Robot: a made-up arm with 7 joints. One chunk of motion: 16 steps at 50 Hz.
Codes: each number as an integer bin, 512 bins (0 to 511) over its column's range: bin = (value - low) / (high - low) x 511, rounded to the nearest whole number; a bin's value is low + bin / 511 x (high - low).
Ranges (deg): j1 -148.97..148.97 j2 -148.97..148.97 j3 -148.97..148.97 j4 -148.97..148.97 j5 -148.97..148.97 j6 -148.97..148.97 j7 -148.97..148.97
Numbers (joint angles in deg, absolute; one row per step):
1: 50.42 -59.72 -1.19 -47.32 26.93 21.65 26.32
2: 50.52 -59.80 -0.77 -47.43 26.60 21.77 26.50
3: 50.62 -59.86 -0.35 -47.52 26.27 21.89 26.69
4: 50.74 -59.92 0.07 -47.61 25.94 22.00 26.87
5: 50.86 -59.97 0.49 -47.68 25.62 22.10 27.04
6: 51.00 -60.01 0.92 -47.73 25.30 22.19 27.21
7: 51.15 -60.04 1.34 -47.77 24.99 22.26 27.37
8: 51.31 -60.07 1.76 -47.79 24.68 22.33 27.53
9: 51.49 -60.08 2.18 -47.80 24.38 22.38 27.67
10: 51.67 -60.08 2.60 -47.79 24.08 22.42 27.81
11: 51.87 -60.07 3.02 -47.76 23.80 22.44 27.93
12: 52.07 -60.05 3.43 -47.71 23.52 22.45 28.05
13: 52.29 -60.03 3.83 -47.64 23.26 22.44 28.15
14: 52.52 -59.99 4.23 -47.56 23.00 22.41 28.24
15: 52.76 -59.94 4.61 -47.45 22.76 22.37 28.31
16: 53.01 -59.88 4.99 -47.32 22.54 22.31 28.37
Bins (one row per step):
1: 342 153 253 174 302 293 301
2: 342 153 254 174 301 293 301
3: 342 153 255 174 301 293 301
4: 343 153 256 174 300 293 302
5: 343 153 256 174 299 293 302
6: 343 153 257 174 299 294 302
7: 343 153 258 174 298 294 302
8: 344 152 259 174 298 294 303
9: 344 152 259 174 297 294 303
10: 344 152 260 174 297 294 303
11: 344 152 261 174 296 294 303
12: 345 153 261 174 296 294 304
13: 345 153 262 174 295 294 304
14: 346 153 263 174 295 294 304
15: 346 153 263 174 295 294 304
16: 346 153 264 174 294 294 304

